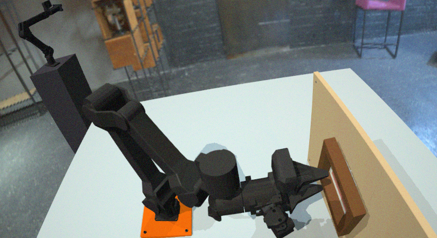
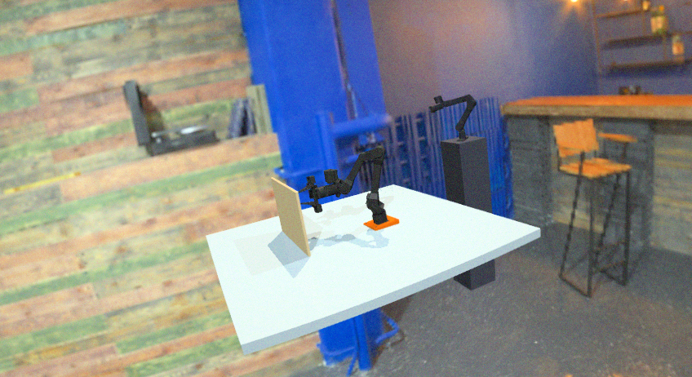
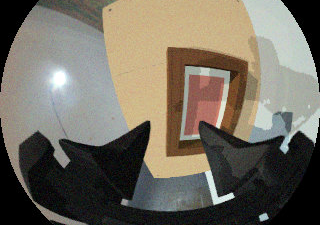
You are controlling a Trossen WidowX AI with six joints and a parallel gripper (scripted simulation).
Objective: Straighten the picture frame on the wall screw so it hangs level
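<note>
Right now the brown picture frame is 50 mm ahead of my gripper tip, 20 mm to the left of it and 50 mm below it. Also, from my gripper tip: tan wall board (60 mm ahead, 10 mm to the left, 60 mm below).
</note>
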